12 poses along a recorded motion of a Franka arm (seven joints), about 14 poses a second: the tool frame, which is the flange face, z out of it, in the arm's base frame.
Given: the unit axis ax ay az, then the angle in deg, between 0 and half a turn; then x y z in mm.
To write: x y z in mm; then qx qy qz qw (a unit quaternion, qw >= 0). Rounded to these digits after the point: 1 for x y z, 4 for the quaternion.
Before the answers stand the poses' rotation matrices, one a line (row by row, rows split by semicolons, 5 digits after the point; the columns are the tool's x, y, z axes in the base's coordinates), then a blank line. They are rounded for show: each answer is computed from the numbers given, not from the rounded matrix.
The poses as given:
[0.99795, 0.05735, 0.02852, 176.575, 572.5, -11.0, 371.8]
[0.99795, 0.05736, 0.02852, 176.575, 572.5, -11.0, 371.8]
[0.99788, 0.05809, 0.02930, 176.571, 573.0, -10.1, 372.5]
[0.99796, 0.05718, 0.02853, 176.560, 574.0, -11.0, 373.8]
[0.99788, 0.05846, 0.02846, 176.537, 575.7, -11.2, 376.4]
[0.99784, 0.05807, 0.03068, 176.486, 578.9, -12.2, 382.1]
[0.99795, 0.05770, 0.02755, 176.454, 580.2, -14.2, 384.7]
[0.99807, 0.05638, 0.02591, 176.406, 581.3, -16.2, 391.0]
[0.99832, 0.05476, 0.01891, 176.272, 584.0, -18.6, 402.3]
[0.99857, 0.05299, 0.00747, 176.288, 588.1, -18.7, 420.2]
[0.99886, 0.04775, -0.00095, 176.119, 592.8, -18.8, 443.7]
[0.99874, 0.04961, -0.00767, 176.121, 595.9, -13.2, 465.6]
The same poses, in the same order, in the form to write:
0.99180 0.11266 0.06030; 0.11607 -0.99164 -0.05635; 0.05345 0.06289 -0.99659
0.99180 0.11268 0.06030; 0.11609 -0.99164 -0.05635; 0.05345 0.06289 -0.99659
0.99154 0.11408 0.06190; 0.11758 -0.99147 -0.05628; 0.05495 0.06309 -0.99649
0.99184 0.11231 0.06032; 0.11573 -0.99167 -0.05662; 0.05346 0.06314 -0.99657
0.99155 0.11485 0.06028; 0.11829 -0.99135 -0.05695; 0.05322 0.06360 -0.99656
0.99138 0.11390 0.06473; 0.11766 -0.99138 -0.05760; 0.05761 0.06472 -0.99624
0.99183 0.11335 0.05850; 0.11676 -0.99143 -0.05855; 0.05137 0.06490 -0.99657
0.99231 0.11081 0.05520; 0.11406 -0.99168 -0.05965; 0.04814 0.06548 -0.99669
0.99329 0.10799 0.04128; 0.11045 -0.99189 -0.06284; 0.03416 0.06698 -0.99717
0.99428 0.10523 0.01833; 0.10620 -0.99229 -0.06386; 0.01147 0.06544 -0.99779
0.99544 0.09535 0.00134; 0.09522 -0.99315 -0.06770; -0.00513 0.06752 -0.99770
0.99497 0.09950 -0.01195; 0.09846 -0.99279 -0.06832; -0.01866 0.06680 -0.99759

[572.5, -11.0, 371.8, 0.9975, 0.0573, 0.0285, 0.0299]
[572.5, -11.0, 371.8, 0.9975, 0.0573, 0.0285, 0.0299]
[573.0, -10.1, 372.5, 0.9974, 0.0581, 0.0293, 0.0299]
[574.0, -11.0, 373.8, 0.9975, 0.0572, 0.0285, 0.0300]
[575.7, -11.2, 376.4, 0.9974, 0.0584, 0.0284, 0.0302]
[578.9, -12.2, 382.1, 0.9974, 0.0580, 0.0307, 0.0307]
[580.2, -14.2, 384.7, 0.9975, 0.0577, 0.0275, 0.0309]
[581.3, -16.2, 391.0, 0.9976, 0.0564, 0.0259, 0.0314]
[584.0, -18.6, 402.3, 0.9978, 0.0547, 0.0189, 0.0325]
[588.1, -18.7, 420.2, 0.9980, 0.0530, 0.0075, 0.0324]
[592.8, -18.8, 443.7, 0.9983, 0.0477, -0.0009, 0.0339]
[595.9, -13.2, 465.6, 0.9982, 0.0496, -0.0077, 0.0338]

